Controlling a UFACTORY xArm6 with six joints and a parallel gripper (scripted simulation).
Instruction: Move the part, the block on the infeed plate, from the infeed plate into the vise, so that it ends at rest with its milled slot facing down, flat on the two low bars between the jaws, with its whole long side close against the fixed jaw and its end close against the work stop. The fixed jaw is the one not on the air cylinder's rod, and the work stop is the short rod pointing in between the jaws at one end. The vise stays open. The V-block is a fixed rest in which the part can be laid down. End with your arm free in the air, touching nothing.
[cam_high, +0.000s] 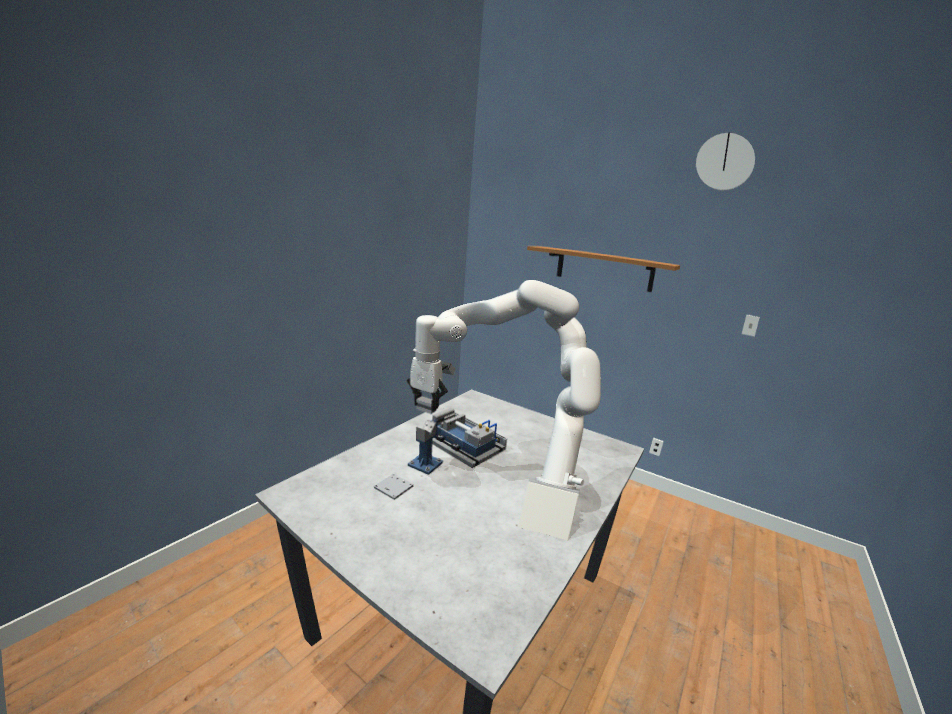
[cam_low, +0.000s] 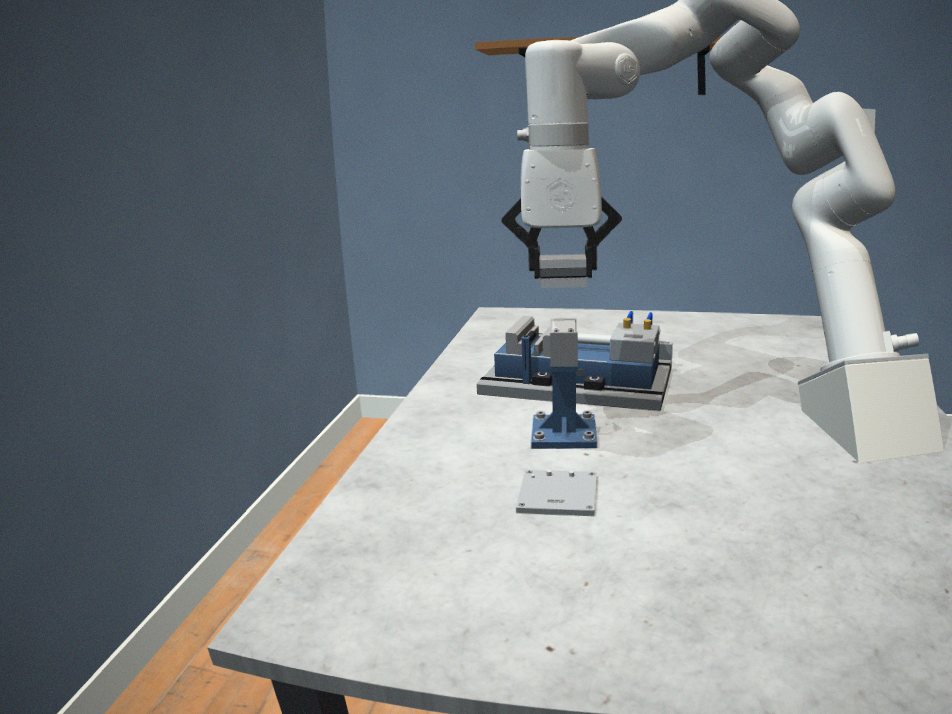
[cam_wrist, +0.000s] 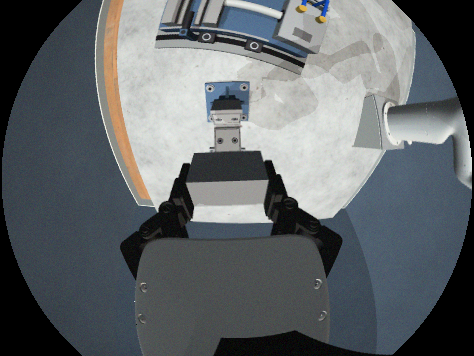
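Now: hand 1 cm to the right of the part and 1 cm above it. Also, from my hand: cylinder rod 20 cm to the right, 17 cm below, 1 cm ahead; then work stop post 19 cm below, 13 cm to the right, 9 cm ahead; then work stop 16 cm below, 15 cm to the right, 9 cm ahead.
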